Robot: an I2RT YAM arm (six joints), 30 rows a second.
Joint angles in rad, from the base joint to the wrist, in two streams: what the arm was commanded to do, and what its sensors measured. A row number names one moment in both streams.
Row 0, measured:
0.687, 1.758, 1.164, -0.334, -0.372, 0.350
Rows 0 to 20, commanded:
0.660, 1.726, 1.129, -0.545, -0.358, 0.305
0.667, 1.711, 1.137, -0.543, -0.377, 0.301
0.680, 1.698, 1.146, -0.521, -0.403, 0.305
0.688, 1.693, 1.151, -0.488, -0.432, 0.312
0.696, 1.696, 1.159, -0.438, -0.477, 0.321
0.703, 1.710, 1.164, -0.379, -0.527, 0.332
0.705, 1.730, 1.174, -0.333, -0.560, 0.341
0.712, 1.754, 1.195, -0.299, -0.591, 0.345
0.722, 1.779, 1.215, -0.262, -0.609, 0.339
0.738, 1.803, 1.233, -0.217, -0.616, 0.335
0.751, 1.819, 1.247, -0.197, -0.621, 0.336
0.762, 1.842, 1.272, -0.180, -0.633, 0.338
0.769, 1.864, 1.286, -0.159, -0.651, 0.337
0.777, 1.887, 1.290, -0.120, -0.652, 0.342
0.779, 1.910, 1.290, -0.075, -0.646, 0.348
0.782, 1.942, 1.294, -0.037, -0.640, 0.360
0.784, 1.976, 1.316, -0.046, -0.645, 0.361
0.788, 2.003, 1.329, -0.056, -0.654, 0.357
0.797, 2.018, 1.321, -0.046, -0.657, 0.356
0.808, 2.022, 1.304, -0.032, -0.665, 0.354
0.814, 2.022, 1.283, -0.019, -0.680, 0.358
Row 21, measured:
0.794, 2.008, 1.304, -0.071, -0.634, 0.353
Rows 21 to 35, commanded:
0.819, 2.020, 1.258, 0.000, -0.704, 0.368
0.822, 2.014, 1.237, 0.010, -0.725, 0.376
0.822, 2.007, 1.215, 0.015, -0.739, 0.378
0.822, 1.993, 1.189, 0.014, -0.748, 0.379
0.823, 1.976, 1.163, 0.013, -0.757, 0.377
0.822, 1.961, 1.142, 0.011, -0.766, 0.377
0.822, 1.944, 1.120, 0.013, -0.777, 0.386
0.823, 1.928, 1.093, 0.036, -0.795, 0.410
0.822, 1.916, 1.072, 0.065, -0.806, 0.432
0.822, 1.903, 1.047, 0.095, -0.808, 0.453
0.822, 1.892, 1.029, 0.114, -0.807, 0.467
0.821, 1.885, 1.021, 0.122, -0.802, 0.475
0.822, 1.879, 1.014, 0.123, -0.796, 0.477
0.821, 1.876, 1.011, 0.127, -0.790, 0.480
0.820, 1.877, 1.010, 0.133, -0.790, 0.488
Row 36, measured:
0.817, 1.901, 1.024, 0.099, -0.776, 0.451
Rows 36 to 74, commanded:
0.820, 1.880, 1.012, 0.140, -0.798, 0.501
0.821, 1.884, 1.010, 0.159, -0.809, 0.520
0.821, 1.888, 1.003, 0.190, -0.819, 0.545
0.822, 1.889, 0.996, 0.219, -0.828, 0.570
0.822, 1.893, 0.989, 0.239, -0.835, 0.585
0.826, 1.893, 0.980, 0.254, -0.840, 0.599
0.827, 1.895, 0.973, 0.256, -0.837, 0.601
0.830, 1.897, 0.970, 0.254, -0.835, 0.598
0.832, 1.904, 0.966, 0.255, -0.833, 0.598
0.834, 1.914, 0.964, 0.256, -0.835, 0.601
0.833, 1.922, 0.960, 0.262, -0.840, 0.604
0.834, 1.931, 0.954, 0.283, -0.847, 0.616
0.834, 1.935, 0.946, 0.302, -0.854, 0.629
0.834, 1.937, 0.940, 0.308, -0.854, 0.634
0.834, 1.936, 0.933, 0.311, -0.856, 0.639
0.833, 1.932, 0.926, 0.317, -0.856, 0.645
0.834, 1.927, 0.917, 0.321, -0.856, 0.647
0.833, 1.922, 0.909, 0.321, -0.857, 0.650
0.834, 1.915, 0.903, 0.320, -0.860, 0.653
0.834, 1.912, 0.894, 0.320, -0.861, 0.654
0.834, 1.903, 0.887, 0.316, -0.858, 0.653
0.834, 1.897, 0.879, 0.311, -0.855, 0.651
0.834, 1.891, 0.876, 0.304, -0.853, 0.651
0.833, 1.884, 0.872, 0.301, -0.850, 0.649
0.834, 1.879, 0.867, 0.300, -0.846, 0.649
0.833, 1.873, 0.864, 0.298, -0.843, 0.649
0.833, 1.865, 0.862, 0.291, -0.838, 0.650
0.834, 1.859, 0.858, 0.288, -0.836, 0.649
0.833, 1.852, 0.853, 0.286, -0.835, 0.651
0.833, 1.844, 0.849, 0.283, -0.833, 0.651
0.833, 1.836, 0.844, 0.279, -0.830, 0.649
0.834, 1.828, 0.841, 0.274, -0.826, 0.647
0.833, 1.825, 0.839, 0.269, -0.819, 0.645
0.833, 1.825, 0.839, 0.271, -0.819, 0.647
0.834, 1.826, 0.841, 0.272, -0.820, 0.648
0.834, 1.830, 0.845, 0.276, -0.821, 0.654
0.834, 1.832, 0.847, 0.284, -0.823, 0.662
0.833, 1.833, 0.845, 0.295, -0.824, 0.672
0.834, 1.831, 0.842, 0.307, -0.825, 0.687
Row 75, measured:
0.830, 1.845, 0.854, 0.308, -0.834, 0.653
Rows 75 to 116, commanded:
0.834, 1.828, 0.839, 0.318, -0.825, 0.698
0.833, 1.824, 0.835, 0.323, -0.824, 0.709
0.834, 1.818, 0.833, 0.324, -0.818, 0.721
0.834, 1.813, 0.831, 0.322, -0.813, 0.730
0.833, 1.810, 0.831, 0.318, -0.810, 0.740
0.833, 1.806, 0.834, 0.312, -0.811, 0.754
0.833, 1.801, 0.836, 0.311, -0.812, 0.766
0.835, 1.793, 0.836, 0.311, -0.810, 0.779
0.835, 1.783, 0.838, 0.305, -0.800, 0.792
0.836, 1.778, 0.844, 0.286, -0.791, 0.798
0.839, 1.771, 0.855, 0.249, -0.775, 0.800
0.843, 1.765, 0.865, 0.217, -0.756, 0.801
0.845, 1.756, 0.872, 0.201, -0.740, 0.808
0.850, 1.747, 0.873, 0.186, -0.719, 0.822
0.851, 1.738, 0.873, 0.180, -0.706, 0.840
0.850, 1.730, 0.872, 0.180, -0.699, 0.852
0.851, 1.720, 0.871, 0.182, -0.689, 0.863
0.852, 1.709, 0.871, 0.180, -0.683, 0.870
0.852, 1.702, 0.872, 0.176, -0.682, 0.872
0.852, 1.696, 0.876, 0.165, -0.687, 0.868
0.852, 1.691, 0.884, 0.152, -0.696, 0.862
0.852, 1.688, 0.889, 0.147, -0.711, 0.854
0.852, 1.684, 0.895, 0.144, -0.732, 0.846
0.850, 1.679, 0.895, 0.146, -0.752, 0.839
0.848, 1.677, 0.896, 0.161, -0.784, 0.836
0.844, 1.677, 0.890, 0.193, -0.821, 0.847
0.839, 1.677, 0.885, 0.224, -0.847, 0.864
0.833, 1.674, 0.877, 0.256, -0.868, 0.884
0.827, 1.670, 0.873, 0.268, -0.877, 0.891
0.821, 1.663, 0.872, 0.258, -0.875, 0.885
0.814, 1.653, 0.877, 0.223, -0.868, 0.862
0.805, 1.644, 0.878, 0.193, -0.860, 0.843
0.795, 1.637, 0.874, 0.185, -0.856, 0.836
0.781, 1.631, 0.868, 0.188, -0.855, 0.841
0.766, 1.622, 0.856, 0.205, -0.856, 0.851
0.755, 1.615, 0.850, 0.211, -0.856, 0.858
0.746, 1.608, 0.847, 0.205, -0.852, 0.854
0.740, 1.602, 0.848, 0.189, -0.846, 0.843
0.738, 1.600, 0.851, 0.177, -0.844, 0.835
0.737, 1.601, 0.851, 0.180, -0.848, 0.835
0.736, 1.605, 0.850, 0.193, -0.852, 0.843
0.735, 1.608, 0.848, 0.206, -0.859, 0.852
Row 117, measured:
0.735, 1.621, 0.859, 0.193, -0.841, 0.847
